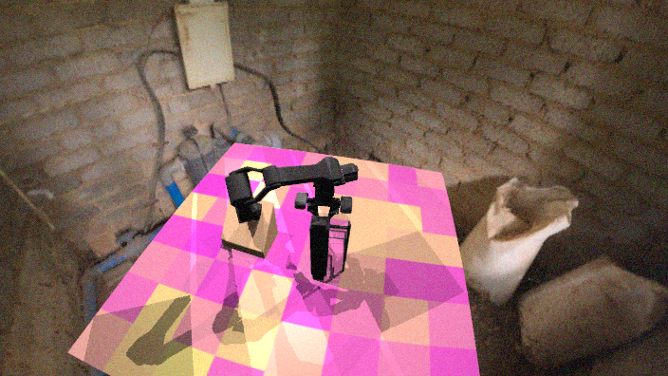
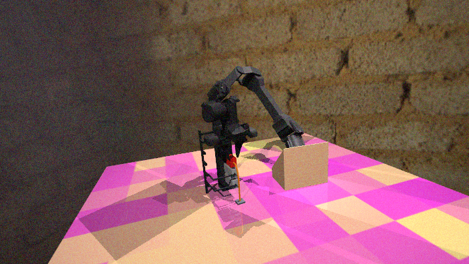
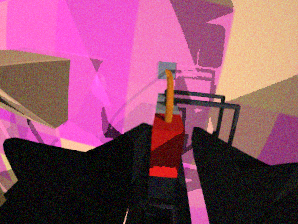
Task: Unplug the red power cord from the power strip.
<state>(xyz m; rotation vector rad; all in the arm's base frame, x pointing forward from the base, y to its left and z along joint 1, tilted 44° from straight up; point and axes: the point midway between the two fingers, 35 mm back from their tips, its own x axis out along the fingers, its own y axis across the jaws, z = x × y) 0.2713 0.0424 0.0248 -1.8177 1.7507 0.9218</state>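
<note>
My gripper tip is 40 mm to the left of the plug, 10 mm short of it and 10 mm above it. The rest, counted from my gripper tip: grey foot 160 mm below, 30 mm to the left, 10 mm behind.
</note>
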